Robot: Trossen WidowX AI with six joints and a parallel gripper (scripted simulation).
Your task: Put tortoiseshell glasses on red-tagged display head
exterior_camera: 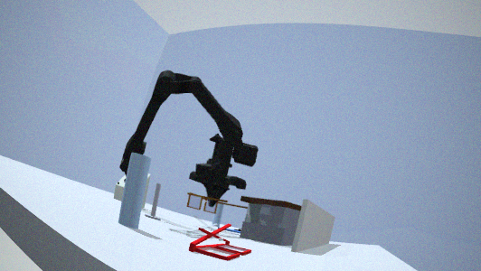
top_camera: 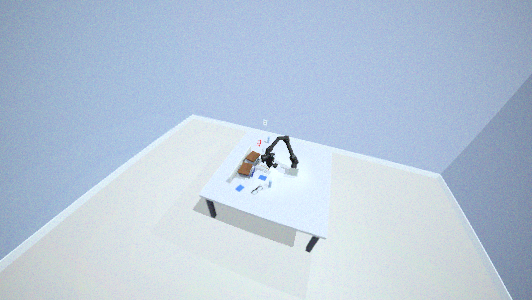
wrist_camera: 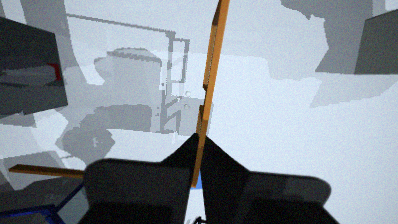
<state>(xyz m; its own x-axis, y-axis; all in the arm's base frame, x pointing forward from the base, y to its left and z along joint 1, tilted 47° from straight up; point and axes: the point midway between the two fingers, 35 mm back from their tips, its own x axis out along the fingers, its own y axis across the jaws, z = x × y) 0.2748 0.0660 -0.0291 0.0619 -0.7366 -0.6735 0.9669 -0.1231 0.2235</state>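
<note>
Now: the grey head 21 cm ahead of my gripper tip, 9 cm to the right of it and 1 cm below it. The rest, counted from my gripper tip: slanted panel 35 cm ahead, 1 cm to the left, 2 cm below; thin grey post 1 cm ahead, 30 cm to the right, 5 cm below.
</note>
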